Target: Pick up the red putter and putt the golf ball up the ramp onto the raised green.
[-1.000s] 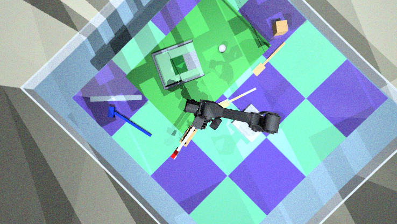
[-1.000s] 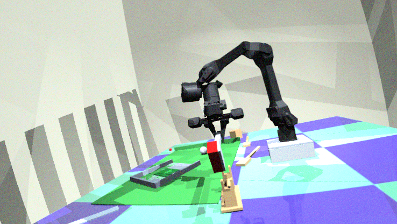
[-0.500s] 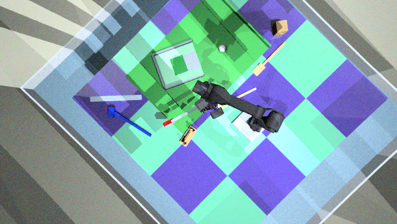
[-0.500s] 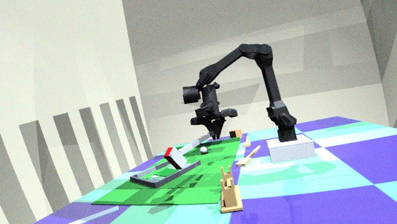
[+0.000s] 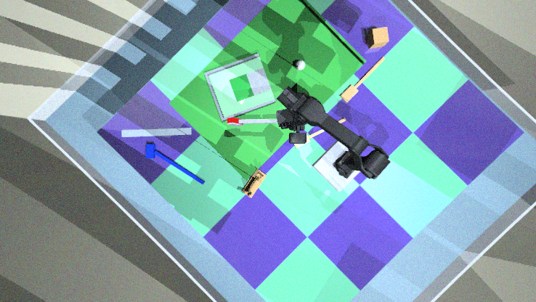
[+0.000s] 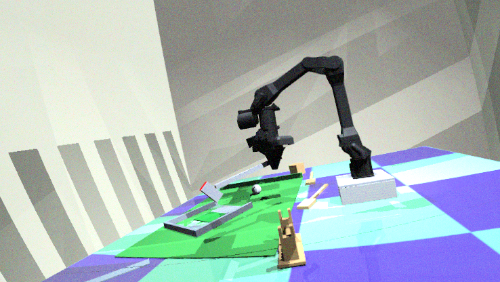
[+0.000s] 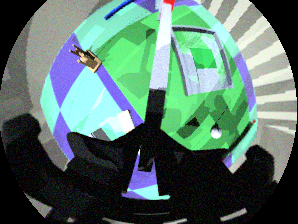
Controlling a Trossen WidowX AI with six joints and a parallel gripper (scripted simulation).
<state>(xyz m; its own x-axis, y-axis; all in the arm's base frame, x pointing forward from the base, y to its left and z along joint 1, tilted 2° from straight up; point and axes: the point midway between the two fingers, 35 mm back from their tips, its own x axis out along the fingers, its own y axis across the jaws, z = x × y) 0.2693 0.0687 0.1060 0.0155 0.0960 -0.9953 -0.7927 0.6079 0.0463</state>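
Now: gripper tip 10 cm to the right of the red putter, 7 cm short of it and 1 cm below it. From my gripper tip the other things lie so: golf ball (18 cm to the right, 18 cm ahead, 11 cm below); then low dark wall (38 cm to the right, 26 cm ahead, 12 cm below); then wooden stand (28 cm to the left, 11 cm behind, 10 cm below).
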